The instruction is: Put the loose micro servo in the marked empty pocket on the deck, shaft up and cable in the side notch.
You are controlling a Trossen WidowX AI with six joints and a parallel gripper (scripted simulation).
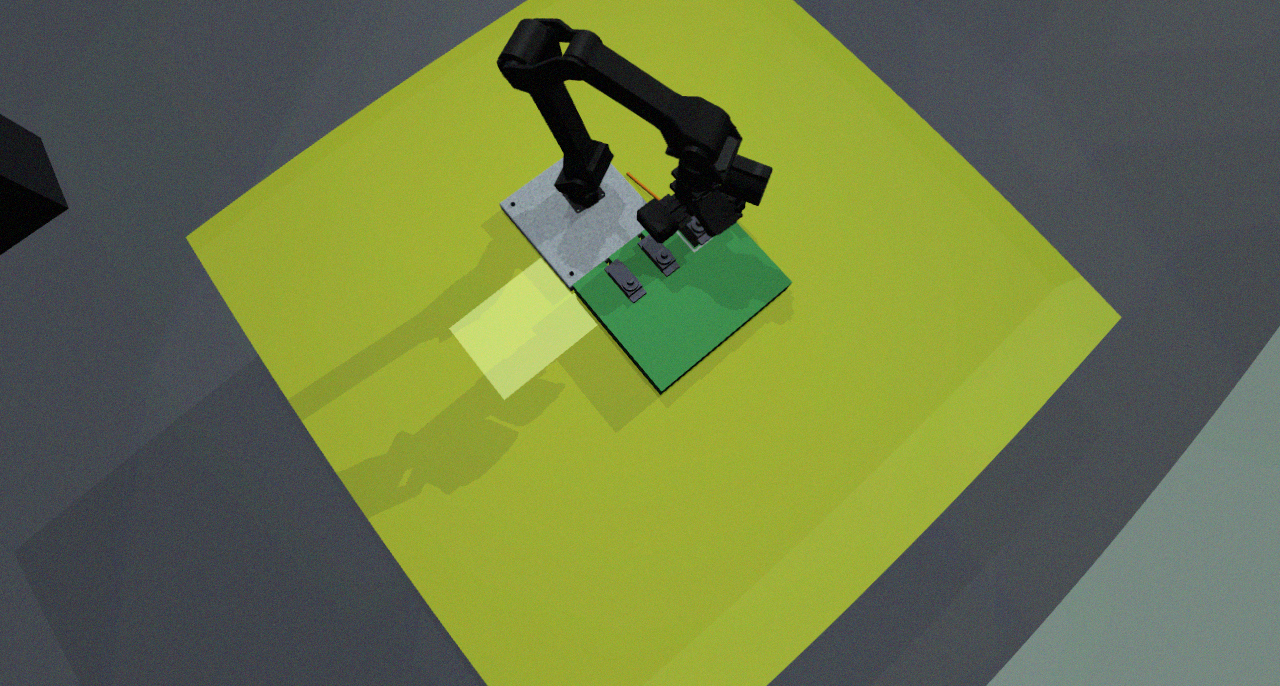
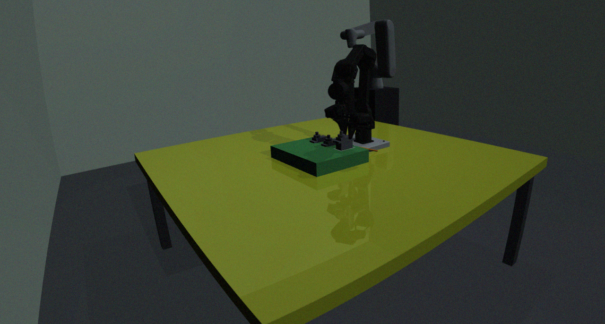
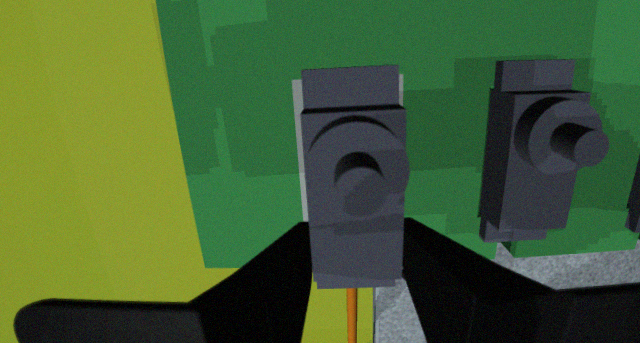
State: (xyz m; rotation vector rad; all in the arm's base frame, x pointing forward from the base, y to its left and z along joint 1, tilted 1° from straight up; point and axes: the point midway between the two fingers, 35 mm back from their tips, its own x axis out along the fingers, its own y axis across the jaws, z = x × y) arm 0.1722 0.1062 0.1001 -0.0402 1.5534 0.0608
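The green deck lies 13 cm ahead of my gripper tip, 7 cm to the right of it and 6 cm below it.
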